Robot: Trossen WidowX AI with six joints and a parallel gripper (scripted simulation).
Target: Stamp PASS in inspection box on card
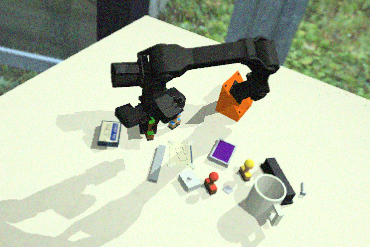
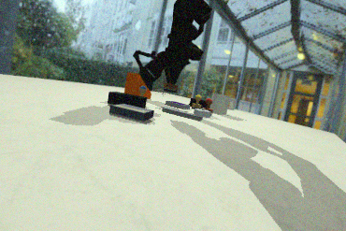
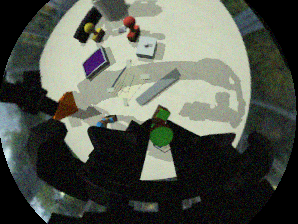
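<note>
Now: gripper tip 20 mm short of the grey bar, 50 mm to the right of it and 80 mm above it. The rest, counted from my gripper tip: green-knobbed stamp: right at my gripper tip; then blue-white box: 120 mm to the right, 80 mm below; then card: 50 mm behind, 90 mm to the left, 90 mm below.
</note>
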